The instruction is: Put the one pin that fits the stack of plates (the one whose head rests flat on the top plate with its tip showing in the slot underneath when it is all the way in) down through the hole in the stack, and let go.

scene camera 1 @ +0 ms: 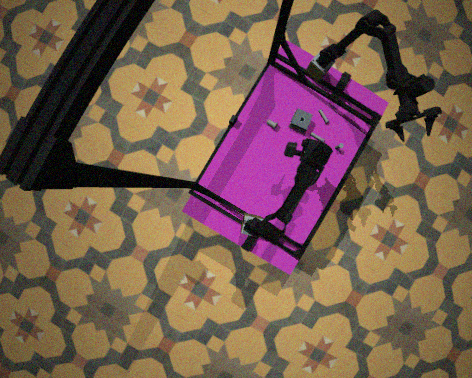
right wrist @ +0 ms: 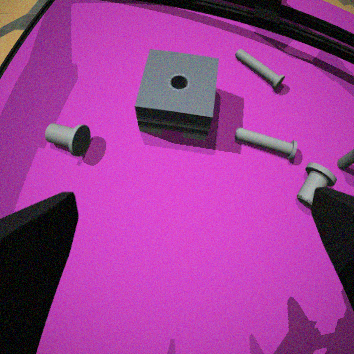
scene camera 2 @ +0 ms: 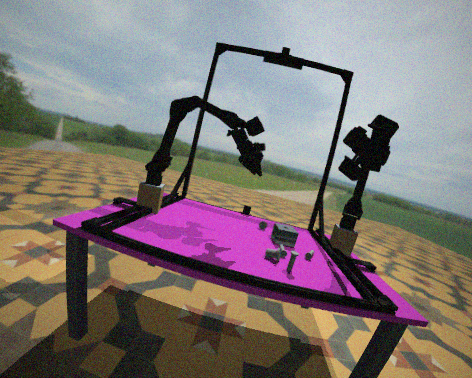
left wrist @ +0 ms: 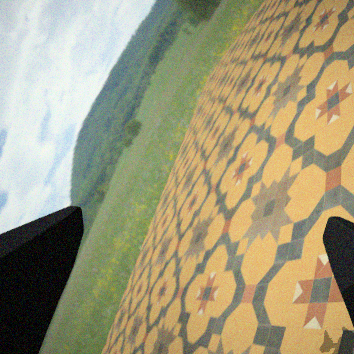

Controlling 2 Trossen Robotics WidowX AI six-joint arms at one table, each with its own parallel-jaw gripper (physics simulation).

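A grey square stack of plates (scene camera 1: pixel 296 126) (scene camera 2: pixel 285 235) (right wrist: pixel 162 100) stands on the table, an open round hole in its top. A short thick pin (scene camera 1: pixel 271 124) (scene camera 2: pixel 263 225) (right wrist: pixel 61 135) lies apart from it. Two slim pins, one (scene camera 1: pixel 324 116) (scene camera 2: pixel 309 256) (right wrist: pixel 257 67) near the rail and one (scene camera 1: pixel 316 136) (right wrist: pixel 262 141) closer in, lie beside it. Another thick pin (right wrist: pixel 309 186) is partly behind a finger; a fifth pin (scene camera 1: pixel 340 147) (right wrist: pixel 347 159) is cut off in the right wrist view. My right gripper (right wrist: pixel 198 203) is open, above the table. My left gripper (scene camera 1: pixel 415 134) (left wrist: pixel 208 226) is open, outside the table edge.
The magenta table (scene camera 1: pixel 235 170) (scene camera 2: pixel 240 252) has black rails (scene camera 2: pixel 250 281) along its edges. A tall black gantry frame (scene camera 2: pixel 332 135) rises at its back in scene camera 2. Shadows of the arms lie on the table.
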